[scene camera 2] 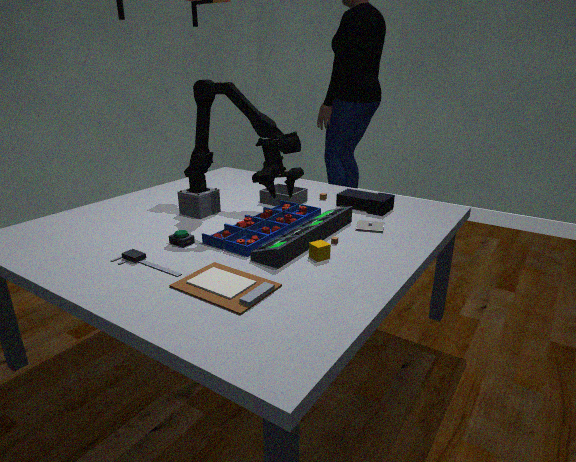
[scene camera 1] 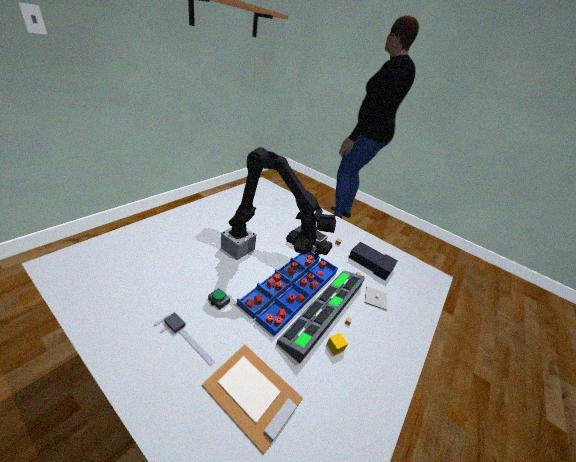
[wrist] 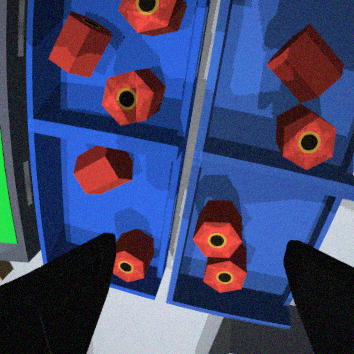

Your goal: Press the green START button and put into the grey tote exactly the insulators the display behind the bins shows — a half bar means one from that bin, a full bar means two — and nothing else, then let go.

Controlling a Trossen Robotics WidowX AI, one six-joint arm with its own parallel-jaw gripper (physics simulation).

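Observation:
My gripper (scene camera 1: pixel 316 250) (scene camera 2: pixel 282 196) (wrist: pixel 201 248) is open and empty above the far end of the blue bins (scene camera 1: pixel 265 325) (scene camera 2: pixel 220 244) (wrist: pixel 105 132). In the wrist view, two red insulators, one upright (wrist: pixel 216 240) and another (wrist: pixel 225 276) beside it, are in the end right bin. The end left bin holds a lying insulator (wrist: pixel 102 170) and an upright one (wrist: pixel 132 255). The grey tote (scene camera 2: pixel 265 197) stands beyond the bins; its contents are hidden. The display (scene camera 2: pixel 280 257) shows three green bars, a larger far one (scene camera 1: pixel 341 279), a middle (scene camera 1: pixel 335 301) and a near one (scene camera 1: pixel 303 340). The START button (scene camera 1: pixel 219 295) (scene camera 2: pixel 181 233) is green.
A yellow cube (scene camera 1: pixel 337 343) (scene camera 2: pixel 319 251) and a pale plate (scene camera 1: pixel 376 297) (scene camera 2: pixel 370 227) lie beyond the display. A black box (scene camera 1: pixel 372 260) (scene camera 2: pixel 365 201) stands at the far right. A caliper (scene camera 1: pixel 174 322) and a clipboard (scene camera 1: pixel 220 382) lie nearer. A person (scene camera 1: pixel 387 100) stands behind the table.

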